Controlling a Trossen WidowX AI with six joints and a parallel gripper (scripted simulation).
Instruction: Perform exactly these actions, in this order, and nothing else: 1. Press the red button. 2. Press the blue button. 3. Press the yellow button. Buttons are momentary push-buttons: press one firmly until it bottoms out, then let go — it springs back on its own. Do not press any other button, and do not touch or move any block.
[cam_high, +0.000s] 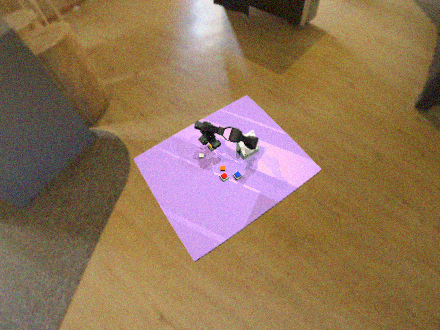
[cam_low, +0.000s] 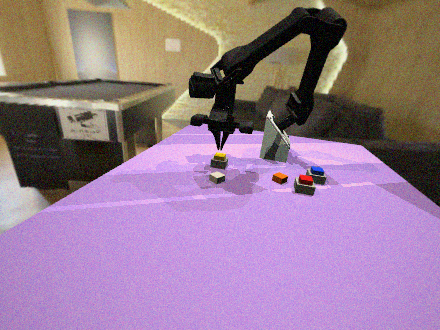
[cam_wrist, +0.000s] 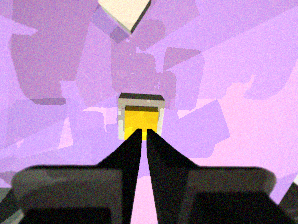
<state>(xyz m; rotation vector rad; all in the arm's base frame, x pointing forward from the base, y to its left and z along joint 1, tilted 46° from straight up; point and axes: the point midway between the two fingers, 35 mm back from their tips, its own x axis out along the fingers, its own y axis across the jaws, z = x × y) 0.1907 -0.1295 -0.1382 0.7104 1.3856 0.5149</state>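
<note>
The yellow button is 2 cm below my gripper tip. Round my gripper tip: red button 25 cm to the left, 9 cm ahead, 2 cm below; then orange block 19 cm to the left, 5 cm ahead, 4 cm below; then white block 11 cm ahead, 4 cm below, 1 cm to the left.
</note>
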